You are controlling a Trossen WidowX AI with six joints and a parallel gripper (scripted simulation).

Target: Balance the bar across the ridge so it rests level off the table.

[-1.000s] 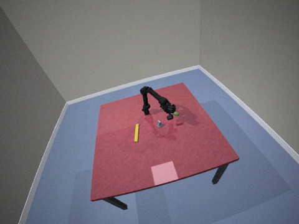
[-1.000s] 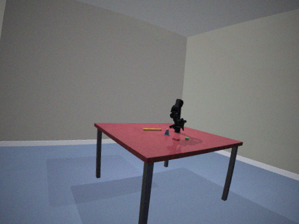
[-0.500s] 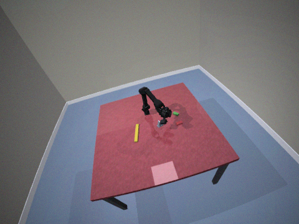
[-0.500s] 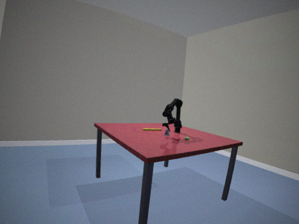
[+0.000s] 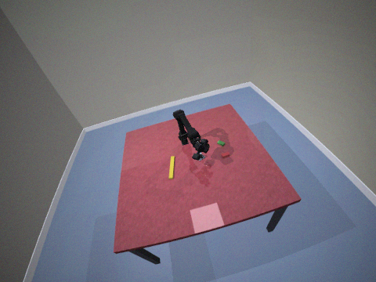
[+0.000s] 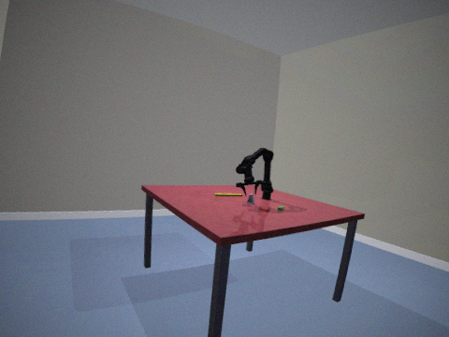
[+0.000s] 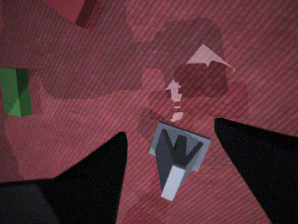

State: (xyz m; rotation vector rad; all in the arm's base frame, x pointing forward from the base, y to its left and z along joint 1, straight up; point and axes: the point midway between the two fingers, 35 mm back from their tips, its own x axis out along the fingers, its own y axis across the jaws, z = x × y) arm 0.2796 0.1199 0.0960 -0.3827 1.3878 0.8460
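Now: the yellow bar 1 cm behind my gripper tip, 29 cm to the right of it and 5 cm below it. Also, from my gripper tip: red block (2 cm ahead, 18 cm to the left, 5 cm below); then green block (13 cm behind, 19 cm to the left, 5 cm below).
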